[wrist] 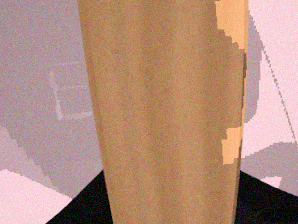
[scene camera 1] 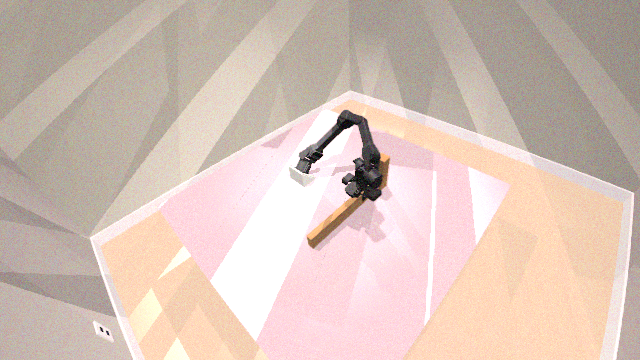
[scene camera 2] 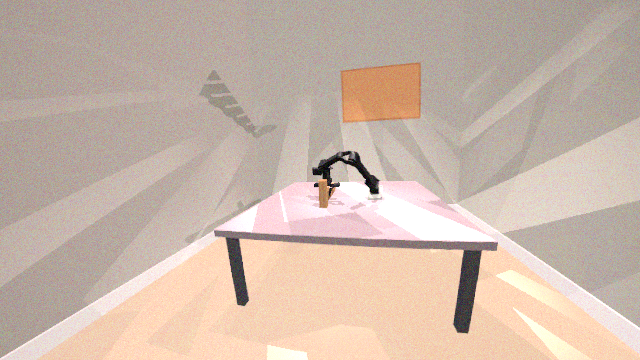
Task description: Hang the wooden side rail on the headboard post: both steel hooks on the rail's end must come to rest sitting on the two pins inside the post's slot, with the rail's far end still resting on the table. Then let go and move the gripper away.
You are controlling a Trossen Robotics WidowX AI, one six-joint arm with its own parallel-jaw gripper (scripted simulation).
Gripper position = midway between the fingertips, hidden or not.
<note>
In view: my gripper (wrist: pixel 157 161) and a wooden side rail (scene camera 1: pixel 314 238).
The wooden side rail also shows in the wrist view (wrist: pixel 168 91).
</note>
